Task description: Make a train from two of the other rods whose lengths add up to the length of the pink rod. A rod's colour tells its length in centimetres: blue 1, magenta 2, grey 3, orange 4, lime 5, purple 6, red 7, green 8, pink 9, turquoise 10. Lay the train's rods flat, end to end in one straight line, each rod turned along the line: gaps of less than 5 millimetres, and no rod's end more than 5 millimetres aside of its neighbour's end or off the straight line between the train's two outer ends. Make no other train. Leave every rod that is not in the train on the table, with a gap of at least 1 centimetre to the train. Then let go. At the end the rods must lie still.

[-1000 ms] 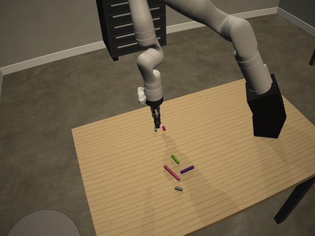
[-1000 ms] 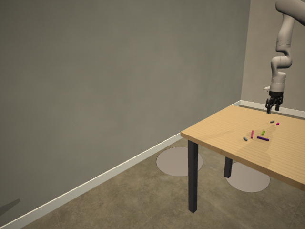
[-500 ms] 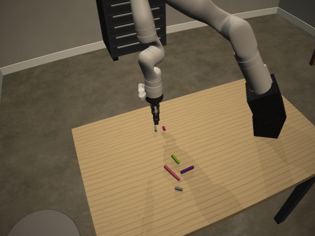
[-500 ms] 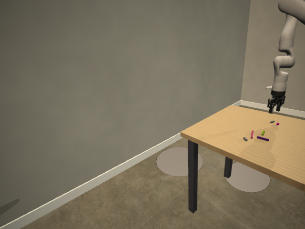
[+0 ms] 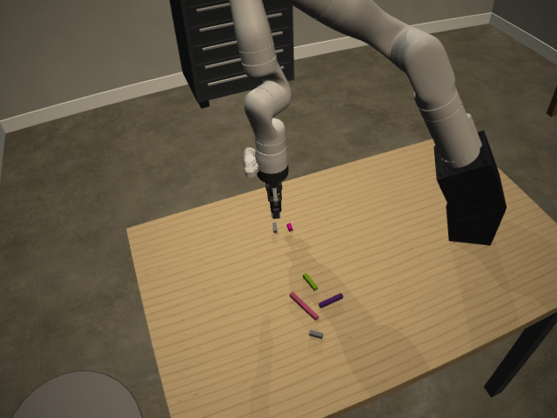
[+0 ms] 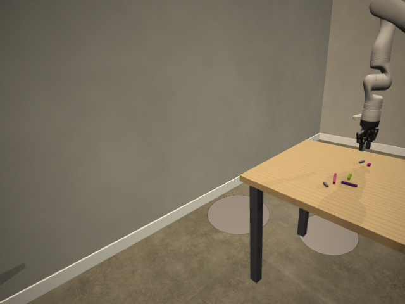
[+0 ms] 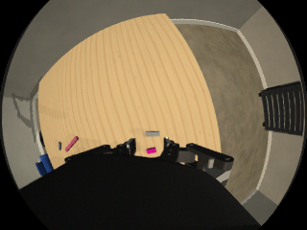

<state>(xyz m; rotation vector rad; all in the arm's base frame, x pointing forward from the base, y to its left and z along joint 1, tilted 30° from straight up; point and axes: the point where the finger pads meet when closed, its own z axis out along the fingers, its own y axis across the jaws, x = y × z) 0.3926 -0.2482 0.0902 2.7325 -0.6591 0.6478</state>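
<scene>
My hand is 3 cm past the magenta rod, 2 cm to the right of it and 8 cm above it. The rest, counted from my hand: lime rod 4 cm ahead, 19 cm to the left, 8 cm below; purple rod 4 cm ahead, 26 cm to the left, 8 cm below; pink rod 10 cm ahead, 23 cm to the left, 8 cm below.
</scene>
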